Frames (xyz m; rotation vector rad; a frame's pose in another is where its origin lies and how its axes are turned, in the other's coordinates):
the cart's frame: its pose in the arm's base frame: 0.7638 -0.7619 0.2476 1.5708 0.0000 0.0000
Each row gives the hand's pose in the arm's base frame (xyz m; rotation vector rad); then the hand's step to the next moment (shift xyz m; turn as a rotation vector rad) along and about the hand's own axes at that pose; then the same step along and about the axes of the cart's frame.
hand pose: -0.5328 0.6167 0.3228 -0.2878 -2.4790 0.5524
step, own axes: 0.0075 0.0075 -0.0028 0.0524 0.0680 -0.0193
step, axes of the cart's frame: -0.0038 0.0024 -0.0100 -0.0258 0.0098 -0.0836
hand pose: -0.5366 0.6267 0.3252 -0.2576 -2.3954 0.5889
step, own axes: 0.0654 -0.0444 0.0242 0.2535 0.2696 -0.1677
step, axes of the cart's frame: -0.0673 0.0403 0.0262 -0.0792 0.1268 -0.3778
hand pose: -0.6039 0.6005 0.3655 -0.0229 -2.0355 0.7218
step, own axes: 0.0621 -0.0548 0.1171 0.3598 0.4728 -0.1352
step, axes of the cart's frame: -0.1125 0.0309 0.0834 -0.2172 0.0958 -0.5612
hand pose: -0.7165 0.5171 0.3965 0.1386 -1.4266 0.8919
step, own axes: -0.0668 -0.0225 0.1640 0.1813 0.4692 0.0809
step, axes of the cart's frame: -0.1088 -0.0180 0.1404 -0.3664 -0.0191 -0.3535
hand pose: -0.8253 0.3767 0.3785 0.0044 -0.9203 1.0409
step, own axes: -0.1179 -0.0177 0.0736 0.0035 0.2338 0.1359
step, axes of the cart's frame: -0.0560 -0.0228 0.1264 -0.2603 -0.0050 -0.0731
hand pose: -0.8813 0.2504 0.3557 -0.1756 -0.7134 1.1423
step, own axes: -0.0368 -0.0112 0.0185 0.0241 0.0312 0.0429
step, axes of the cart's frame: -0.0107 0.0038 0.0411 -0.0443 0.0285 -0.0249
